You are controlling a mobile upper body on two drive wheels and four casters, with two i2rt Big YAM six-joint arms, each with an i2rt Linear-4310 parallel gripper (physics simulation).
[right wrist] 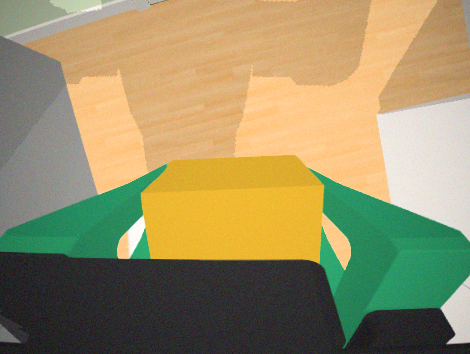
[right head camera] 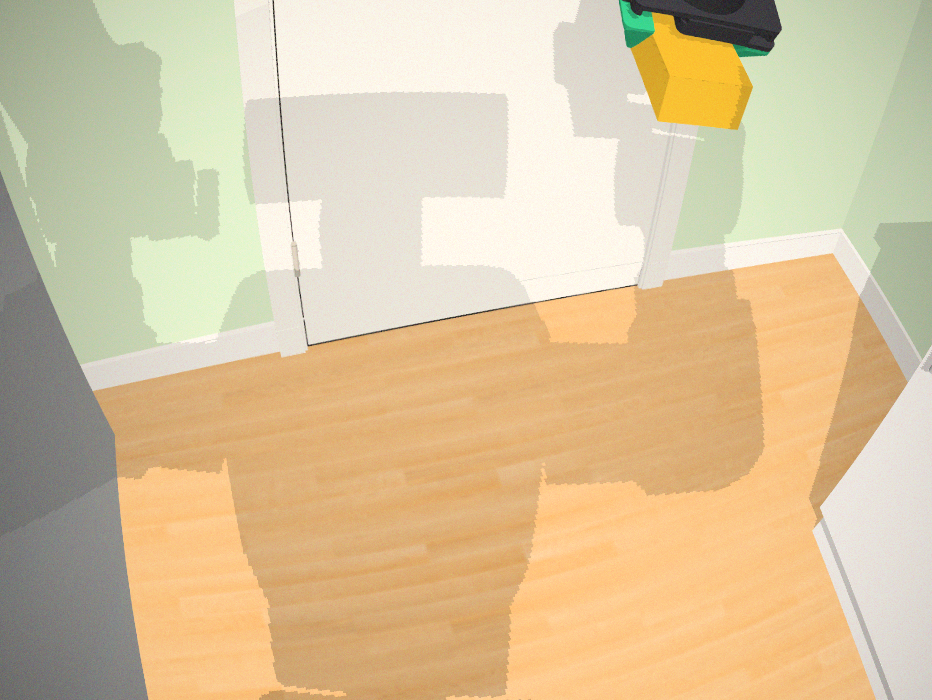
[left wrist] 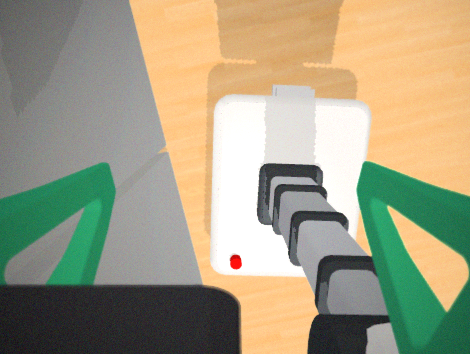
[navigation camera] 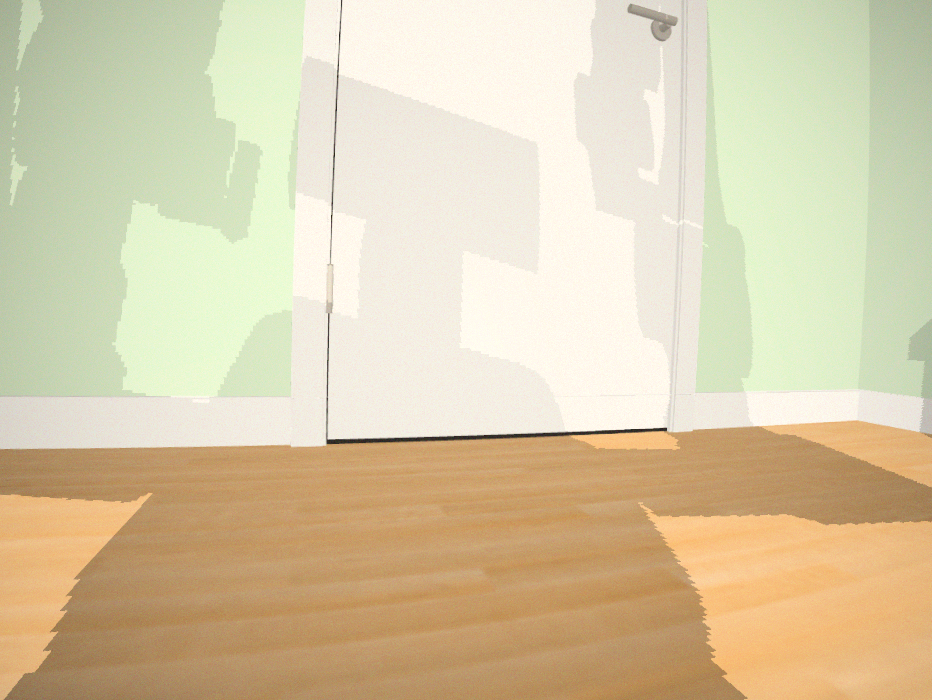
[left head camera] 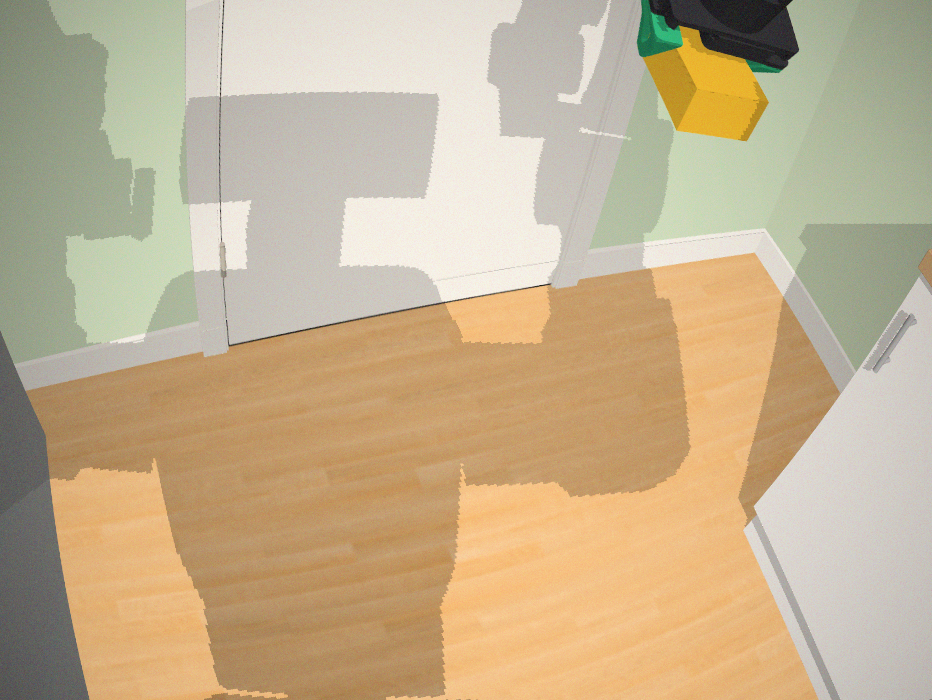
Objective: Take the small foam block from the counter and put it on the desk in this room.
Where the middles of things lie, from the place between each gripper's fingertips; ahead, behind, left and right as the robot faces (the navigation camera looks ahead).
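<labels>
The small yellow foam block [right head camera: 689, 80] is 1 cm above my right hand and 4 cm behind it.
As for my left hand, I find it 44 cm to the left of the block, 27 cm short of it, and 4 cm above it.
</labels>
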